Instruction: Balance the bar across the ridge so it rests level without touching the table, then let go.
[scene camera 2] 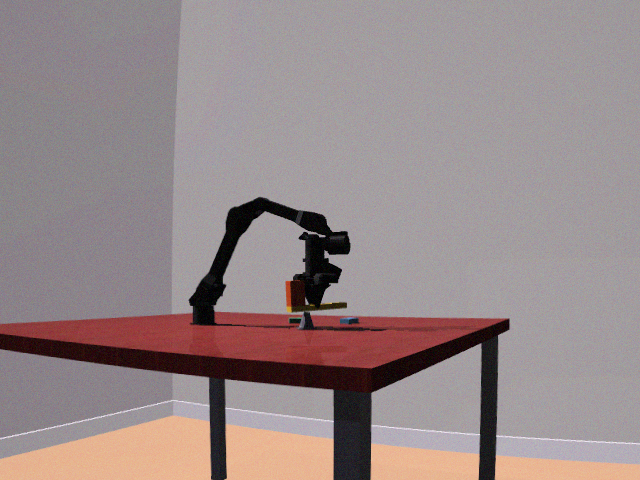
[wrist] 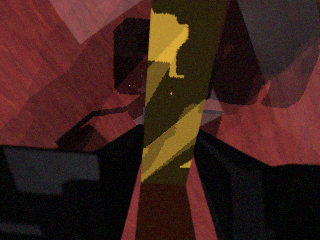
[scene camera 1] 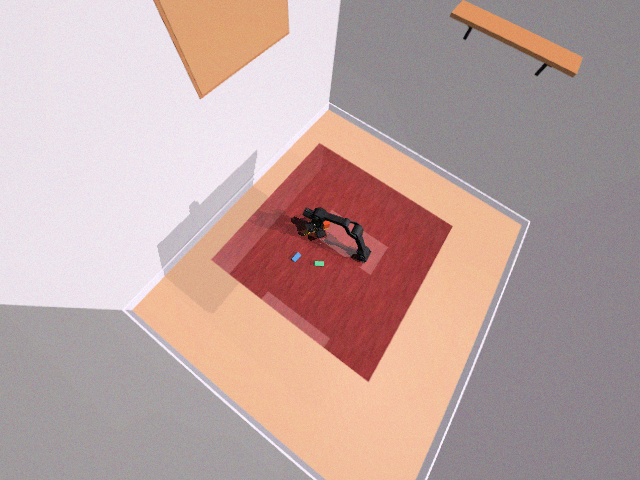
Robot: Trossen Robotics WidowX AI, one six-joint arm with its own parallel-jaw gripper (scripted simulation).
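Note:
Gripper visible in the wrist view, holding a yellow bar.

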